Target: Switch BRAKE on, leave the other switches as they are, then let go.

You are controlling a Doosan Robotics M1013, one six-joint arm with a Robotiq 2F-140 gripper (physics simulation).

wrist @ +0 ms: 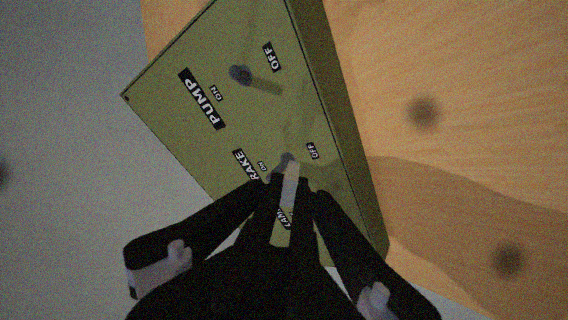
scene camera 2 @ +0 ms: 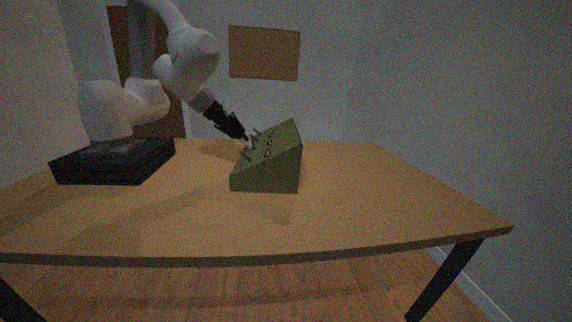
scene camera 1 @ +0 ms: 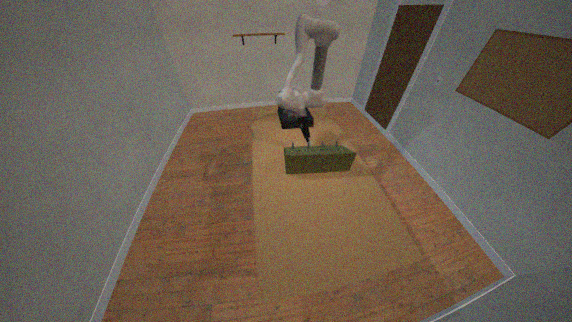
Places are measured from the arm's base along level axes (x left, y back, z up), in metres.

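Pixels of known places: gripper, fingertip midpoint: (wrist: 292, 170) (scene camera 2: 252, 146) (scene camera 1: 309, 146); arm's base, link origin: (scene camera 2: 116, 148).
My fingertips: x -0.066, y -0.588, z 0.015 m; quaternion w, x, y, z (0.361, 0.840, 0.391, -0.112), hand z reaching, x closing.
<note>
For each thing: its top centre in the pictures, then the offset to it from my fingertips. "spot": a spot on its surface instead. Level surfaces: height alone.
- BRAKE lever, top centre: (wrist: 267, 181) dx -0.015, dy -0.004, dz +0.038 m
- OFF plate, surface spot: (wrist: 312, 150) spot: dx -0.010, dy +0.025, dz -0.029 m
- PUMP lever, top centre: (wrist: 224, 81) dx -0.129, dy +0.034, dz +0.026 m
- label, top centre: (wrist: 279, 218) dx +0.088, dy -0.096, dz +0.029 m
- wooden table, surface height: dz -0.107 m
The green sloped switch box (scene camera 1: 320, 163) (scene camera 2: 280, 170) (wrist: 200, 55) stands on the table, with several dark levers on its face. In the wrist view the BRAKE lever (wrist: 286, 158) shows between its ON plate (wrist: 262, 166) and OFF plate (wrist: 312, 150), partly behind the fingers. Its exact position is hard to tell. My gripper (scene camera 1: 308, 141) (scene camera 2: 248, 142) (wrist: 292, 170) is shut and empty. Its pale tip is right at the BRAKE lever, on the OFF side of it in the wrist view; contact is not clear. The PUMP lever (wrist: 241, 75) stands apart from the fingers.
Part of another label (wrist: 282, 218) shows between my fingers. Another lever (scene camera 1: 336, 144) stands at the box's right end in scene camera 1. The wooden table (scene camera 2: 380, 200) carries the box and the arm's black base (scene camera 2: 107, 167). A wall board (scene camera 2: 264, 53) hangs behind.
</note>
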